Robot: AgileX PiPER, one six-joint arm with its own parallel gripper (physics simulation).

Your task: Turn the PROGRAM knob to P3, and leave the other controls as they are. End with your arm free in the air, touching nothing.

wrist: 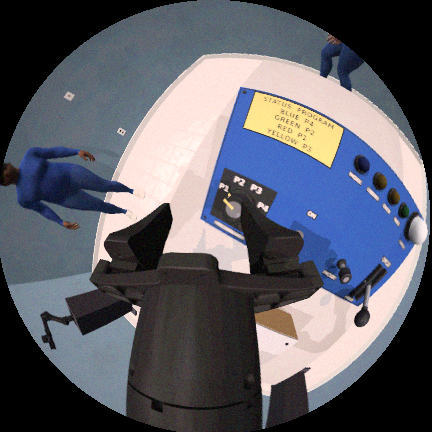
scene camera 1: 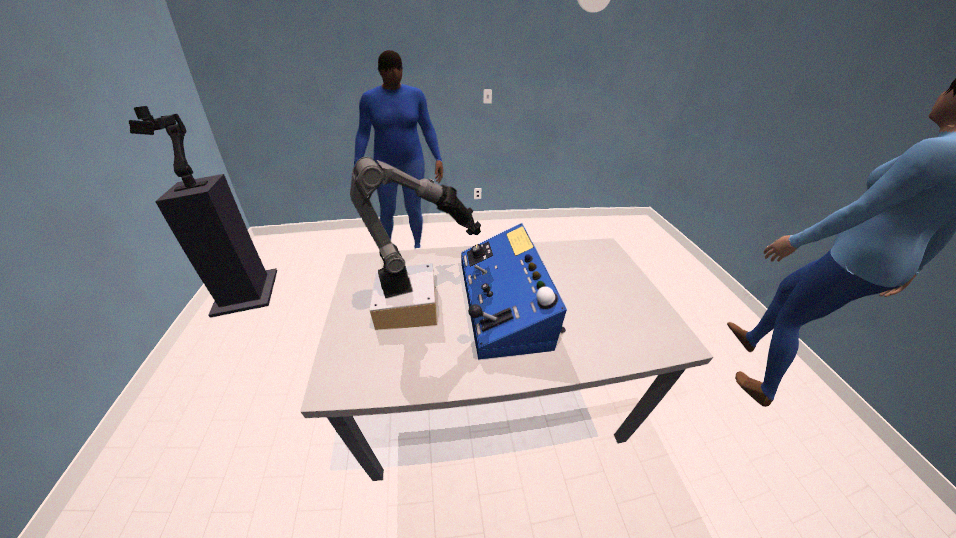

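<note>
The blue control panel point(scene camera 1: 511, 277) point(wrist: 280, 175) stands on the table. Its PROGRAM knob point(scene camera 1: 476, 250) point(wrist: 234, 210) sits on a black plate near the panel's corner, with labels P1, P2, P3 and P4 around it. In the wrist view the knob's yellow pointer line point(wrist: 228, 203) points toward the P1 side. My gripper point(scene camera 1: 473, 229) point(wrist: 205, 210) is open and empty, in the air above the knob's end of the panel. In the wrist view one finger overlaps the knob's edge and hides part of it.
A yellow card point(scene camera 1: 519, 240) point(wrist: 295, 127) lies on the panel. A lever with a black ball point(scene camera 1: 475, 311) point(wrist: 362, 317), a small black control point(scene camera 1: 486, 289) point(wrist: 344, 272), several dark lamps and a white dome point(scene camera 1: 545, 296) point(wrist: 417, 229) stand up from it. People stand beyond the table point(scene camera 1: 628, 321).
</note>
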